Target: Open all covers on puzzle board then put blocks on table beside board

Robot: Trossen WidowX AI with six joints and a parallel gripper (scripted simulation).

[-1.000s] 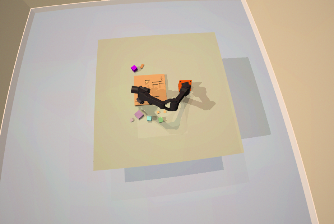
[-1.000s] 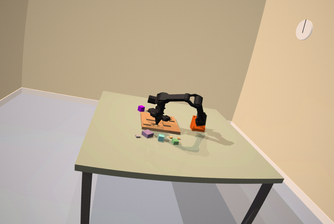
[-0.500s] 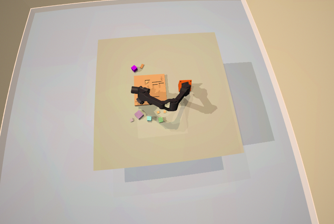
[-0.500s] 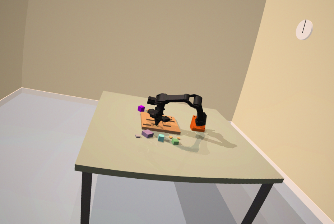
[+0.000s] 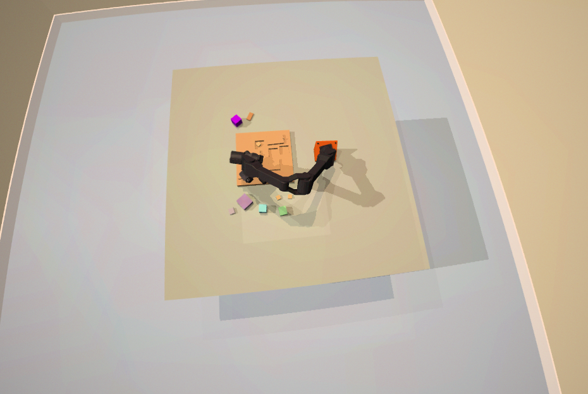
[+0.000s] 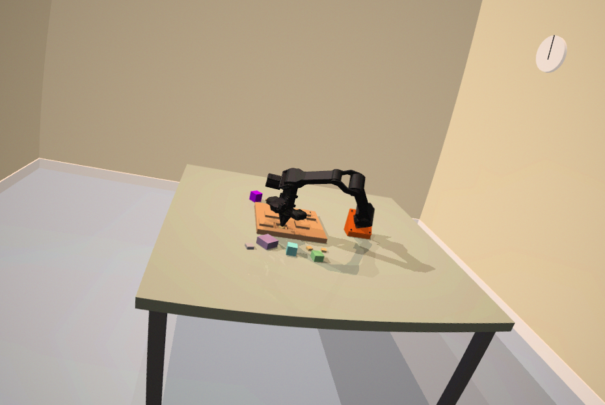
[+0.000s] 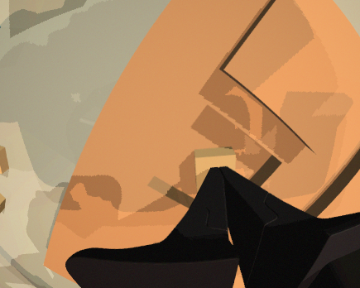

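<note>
Now: gripper tip 340 mm to the left of the flat orange block, 20 mm past it and 20 mm above it. The rest, counted from my gripper tip: green block: 230 mm to the left, 90 mm behind, 10 mm below; mauve block: 140 mm to the left, 90 mm ahead, 10 mm below; cyan block: 190 mm to the left, 10 mm ahead.
</note>
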